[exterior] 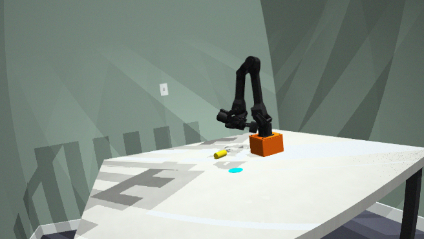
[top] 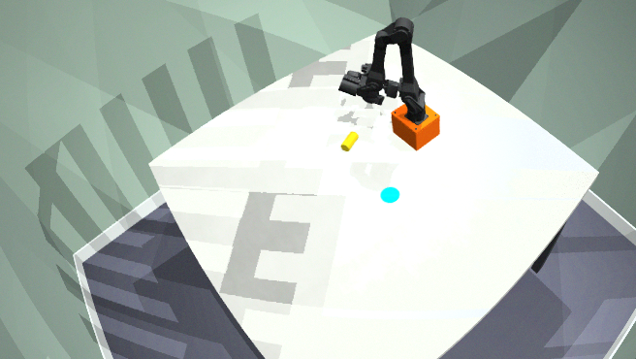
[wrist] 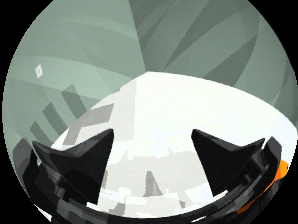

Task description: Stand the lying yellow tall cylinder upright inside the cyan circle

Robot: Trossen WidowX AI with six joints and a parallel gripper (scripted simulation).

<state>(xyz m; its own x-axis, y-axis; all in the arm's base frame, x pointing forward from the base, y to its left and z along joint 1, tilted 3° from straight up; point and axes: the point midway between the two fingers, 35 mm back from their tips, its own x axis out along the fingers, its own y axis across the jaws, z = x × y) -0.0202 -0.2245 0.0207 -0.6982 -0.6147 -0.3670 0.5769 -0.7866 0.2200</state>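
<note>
The yellow tall cylinder lies 240 mm ahead of my gripper tip, 100 mm to the left of it and 90 mm below it. Round my gripper tip: cyan circle (300 mm ahead, 350 mm to the left, 110 mm below).
</note>
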